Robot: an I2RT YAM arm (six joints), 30 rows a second.
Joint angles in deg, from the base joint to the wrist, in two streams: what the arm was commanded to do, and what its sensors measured. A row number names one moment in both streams.
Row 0, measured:
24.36, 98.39, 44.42, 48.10, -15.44, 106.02
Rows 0 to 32, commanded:
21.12, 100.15, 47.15, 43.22, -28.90, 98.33
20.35, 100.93, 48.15, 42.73, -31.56, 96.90
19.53, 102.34, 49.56, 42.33, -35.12, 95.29
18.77, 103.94, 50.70, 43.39, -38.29, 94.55
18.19, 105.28, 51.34, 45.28, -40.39, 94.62
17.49, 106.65, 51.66, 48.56, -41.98, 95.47
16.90, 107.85, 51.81, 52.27, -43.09, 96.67
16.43, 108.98, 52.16, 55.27, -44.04, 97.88
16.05, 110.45, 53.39, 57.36, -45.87, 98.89
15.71, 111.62, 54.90, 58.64, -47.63, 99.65
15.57, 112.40, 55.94, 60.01, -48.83, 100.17
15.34, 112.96, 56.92, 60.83, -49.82, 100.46
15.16, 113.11, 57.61, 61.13, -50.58, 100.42
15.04, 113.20, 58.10, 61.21, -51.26, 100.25
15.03, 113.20, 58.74, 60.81, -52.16, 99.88
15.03, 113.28, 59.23, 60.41, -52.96, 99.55
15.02, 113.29, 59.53, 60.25, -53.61, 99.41
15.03, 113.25, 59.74, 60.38, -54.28, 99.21
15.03, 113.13, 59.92, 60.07, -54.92, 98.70
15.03, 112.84, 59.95, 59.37, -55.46, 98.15
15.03, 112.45, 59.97, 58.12, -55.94, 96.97
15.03, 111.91, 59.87, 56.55, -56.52, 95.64
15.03, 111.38, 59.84, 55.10, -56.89, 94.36
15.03, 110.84, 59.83, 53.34, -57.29, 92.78
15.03, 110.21, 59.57, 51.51, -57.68, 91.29
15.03, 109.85, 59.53, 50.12, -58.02, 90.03
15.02, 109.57, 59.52, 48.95, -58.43, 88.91
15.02, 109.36, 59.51, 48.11, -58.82, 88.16
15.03, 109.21, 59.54, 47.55, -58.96, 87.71
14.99, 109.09, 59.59, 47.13, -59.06, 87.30
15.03, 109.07, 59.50, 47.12, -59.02, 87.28
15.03, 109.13, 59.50, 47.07, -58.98, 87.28
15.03, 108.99, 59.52, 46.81, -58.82, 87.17
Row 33, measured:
15.07, 111.11, 59.16, 48.88, -57.36, 89.67
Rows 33 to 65, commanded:
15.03, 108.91, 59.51, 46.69, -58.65, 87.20
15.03, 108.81, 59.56, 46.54, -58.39, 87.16
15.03, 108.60, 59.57, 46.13, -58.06, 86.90
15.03, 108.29, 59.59, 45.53, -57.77, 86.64
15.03, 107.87, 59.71, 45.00, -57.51, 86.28
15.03, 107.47, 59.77, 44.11, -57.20, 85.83
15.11, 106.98, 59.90, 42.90, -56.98, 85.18
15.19, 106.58, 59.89, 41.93, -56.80, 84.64
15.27, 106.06, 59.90, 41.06, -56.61, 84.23
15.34, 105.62, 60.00, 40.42, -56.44, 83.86
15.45, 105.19, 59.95, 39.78, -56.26, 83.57
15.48, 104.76, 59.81, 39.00, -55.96, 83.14
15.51, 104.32, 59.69, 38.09, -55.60, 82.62
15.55, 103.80, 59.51, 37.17, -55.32, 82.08
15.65, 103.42, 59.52, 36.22, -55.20, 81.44
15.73, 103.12, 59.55, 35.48, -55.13, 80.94
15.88, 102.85, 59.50, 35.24, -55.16, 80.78
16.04, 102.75, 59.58, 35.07, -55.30, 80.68
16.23, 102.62, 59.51, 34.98, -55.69, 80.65
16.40, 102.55, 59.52, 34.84, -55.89, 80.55
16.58, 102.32, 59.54, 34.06, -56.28, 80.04
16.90, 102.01, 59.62, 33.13, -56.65, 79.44
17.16, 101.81, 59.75, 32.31, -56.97, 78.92
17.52, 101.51, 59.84, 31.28, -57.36, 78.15
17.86, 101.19, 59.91, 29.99, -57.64, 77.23
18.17, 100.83, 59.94, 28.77, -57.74, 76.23
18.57, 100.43, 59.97, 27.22, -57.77, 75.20
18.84, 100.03, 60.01, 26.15, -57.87, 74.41
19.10, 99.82, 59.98, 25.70, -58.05, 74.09
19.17, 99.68, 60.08, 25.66, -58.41, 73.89
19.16, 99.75, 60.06, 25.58, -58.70, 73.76
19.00, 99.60, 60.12, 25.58, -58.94, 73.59
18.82, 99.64, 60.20, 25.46, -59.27, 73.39
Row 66, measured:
19.18, 101.49, 59.20, 27.00, -56.99, 76.23
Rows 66 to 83, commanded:
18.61, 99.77, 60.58, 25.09, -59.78, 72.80
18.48, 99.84, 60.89, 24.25, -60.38, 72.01
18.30, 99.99, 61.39, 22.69, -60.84, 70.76
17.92, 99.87, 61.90, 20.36, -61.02, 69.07
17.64, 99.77, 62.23, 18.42, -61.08, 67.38
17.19, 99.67, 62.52, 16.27, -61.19, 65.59
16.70, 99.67, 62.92, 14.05, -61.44, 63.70
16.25, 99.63, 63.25, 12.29, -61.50, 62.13
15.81, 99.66, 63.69, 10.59, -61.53, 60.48
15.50, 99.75, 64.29, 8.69, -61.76, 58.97
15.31, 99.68, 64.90, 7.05, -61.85, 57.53
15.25, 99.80, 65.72, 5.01, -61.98, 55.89
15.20, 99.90, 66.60, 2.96, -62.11, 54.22
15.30, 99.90, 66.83, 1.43, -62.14, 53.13
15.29, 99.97, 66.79, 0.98, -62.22, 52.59
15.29, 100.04, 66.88, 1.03, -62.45, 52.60
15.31, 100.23, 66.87, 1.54, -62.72, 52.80
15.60, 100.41, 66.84, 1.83, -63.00, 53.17
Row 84, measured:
15.16, 101.14, 65.69, 5.39, -61.12, 56.82
